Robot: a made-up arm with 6 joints. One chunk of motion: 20 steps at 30 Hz.
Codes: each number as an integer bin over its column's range. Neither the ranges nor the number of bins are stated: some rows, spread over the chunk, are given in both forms.
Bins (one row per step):
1: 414 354 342 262 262 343
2: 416 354 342 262 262 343
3: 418 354 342 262 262 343
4: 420 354 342 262 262 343
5: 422 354 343 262 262 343
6: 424 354 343 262 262 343
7: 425 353 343 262 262 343
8: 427 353 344 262 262 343
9: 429 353 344 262 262 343
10: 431 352 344 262 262 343
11: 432 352 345 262 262 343
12: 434 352 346 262 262 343
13: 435 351 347 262 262 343
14: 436 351 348 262 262 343
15: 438 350 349 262 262 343
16: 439 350 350 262 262 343
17: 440 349 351 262 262 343
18: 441 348 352 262 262 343
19: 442 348 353 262 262 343
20: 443 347 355 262 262 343
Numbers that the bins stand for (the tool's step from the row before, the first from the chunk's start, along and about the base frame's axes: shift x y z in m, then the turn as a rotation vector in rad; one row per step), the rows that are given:
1: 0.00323 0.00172 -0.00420 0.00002 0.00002 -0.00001
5: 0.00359 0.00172 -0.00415 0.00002 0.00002 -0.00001
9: 0.00389 0.00167 -0.00409 0.00002 0.00002 -0.00001
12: 0.00412 0.00162 -0.00399 0.00002 0.00002 -0.00001
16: 0.00434 0.00152 -0.00378 0.00002 0.00002 -0.00001
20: 0.00451 0.00137 -0.00352 0.00002 0.00002 -0.00001
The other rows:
2: 0.00332 0.00172 -0.00420 0.00002 0.00002 -0.00001
3: 0.00341 0.00172 -0.00420 0.00002 0.00002 -0.00001
4: 0.00350 0.00172 -0.00420 0.00002 0.00002 -0.00001
6: 0.00367 0.00172 -0.00415 0.00002 0.00002 -0.00001
7: 0.00372 0.00167 -0.00415 0.00002 0.00002 -0.00001
8: 0.00381 0.00167 -0.00409 0.00002 0.00002 -0.00001
10: 0.00398 0.00162 -0.00409 0.00002 0.00002 -0.00001
11: 0.00403 0.00162 -0.00404 0.00002 0.00002 -0.00001
13: 0.00416 0.00157 -0.00394 0.00002 0.00002 -0.00001
14: 0.00420 0.00157 -0.00389 0.00002 0.00002 -0.00001
15: 0.00429 0.00152 -0.00383 0.00002 0.00002 -0.00001
17: 0.00438 0.00147 -0.00373 0.00002 0.00002 -0.00001
18: 0.00442 0.00142 -0.00368 0.00002 0.00002 -0.00001
19: 0.00447 0.00142 -0.00363 0.00002 0.00002 -0.00001

